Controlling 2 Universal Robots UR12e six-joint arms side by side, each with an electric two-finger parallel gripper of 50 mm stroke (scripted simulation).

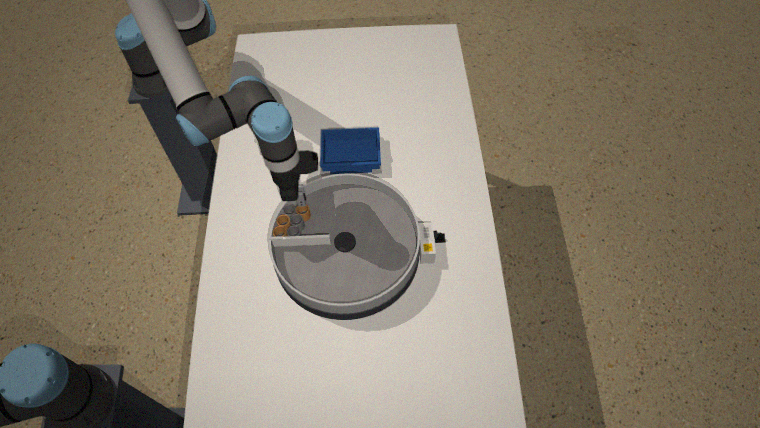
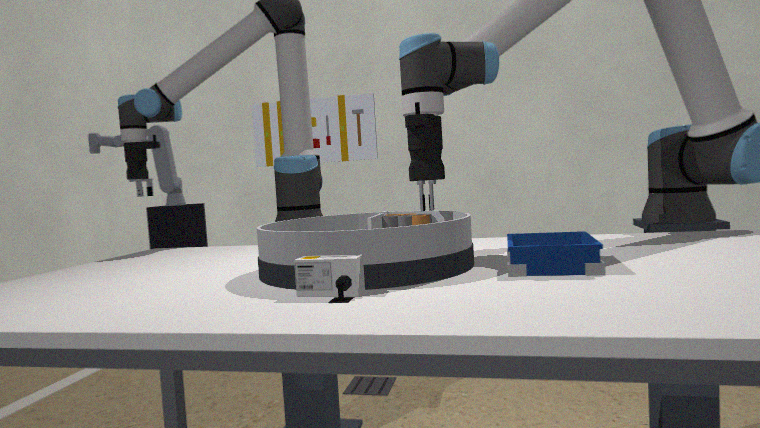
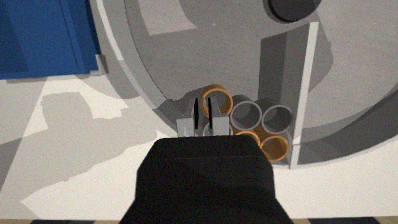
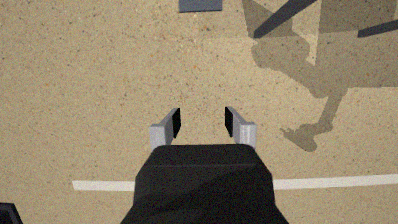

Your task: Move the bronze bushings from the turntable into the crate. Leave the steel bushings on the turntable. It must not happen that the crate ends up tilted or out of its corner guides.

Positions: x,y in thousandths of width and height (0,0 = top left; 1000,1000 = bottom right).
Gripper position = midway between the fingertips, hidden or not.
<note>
In view: the left gripper (image 2: 562,492), the right gripper (image 2: 191,459), a blue crate (image 2: 726,597) and a steel bushing (image 3: 712,533).
The blue crate shows as well in image 1 (image 1: 476,342). The left gripper is seen too in image 3 (image 3: 511,480). The right gripper also shows in image 4 (image 4: 509,520). Image 4 does not show the blue crate: it is out of frame.
</note>
